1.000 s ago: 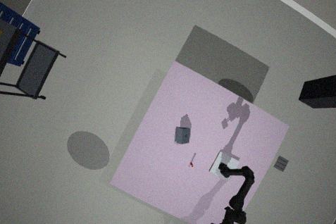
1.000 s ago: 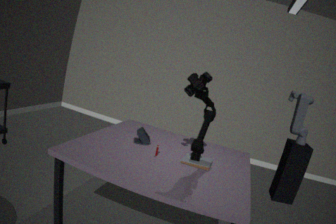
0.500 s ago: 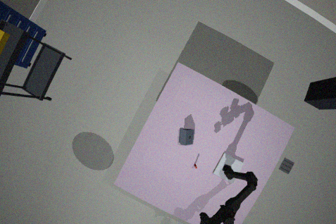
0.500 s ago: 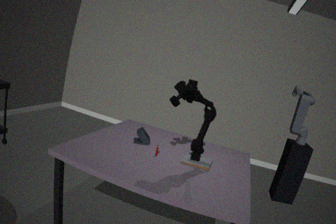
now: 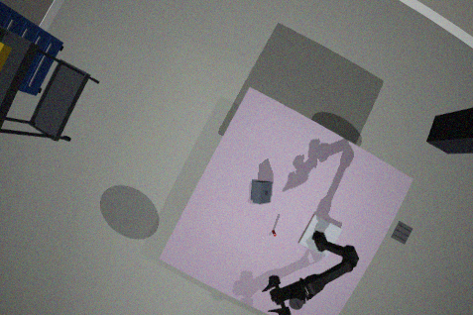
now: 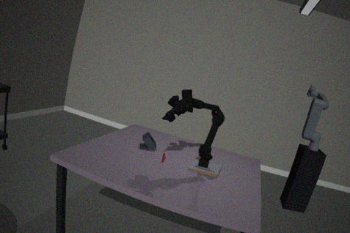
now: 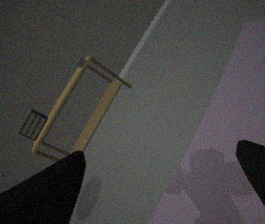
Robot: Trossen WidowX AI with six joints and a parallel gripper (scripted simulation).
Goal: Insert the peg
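The red peg is 32 cm below my gripper tip, 25 cm to the right of it and 1 cm ahead of it. Round my gripper tip: grey sloped panel (46 cm to the right, 33 cm below, 19 cm ahead).
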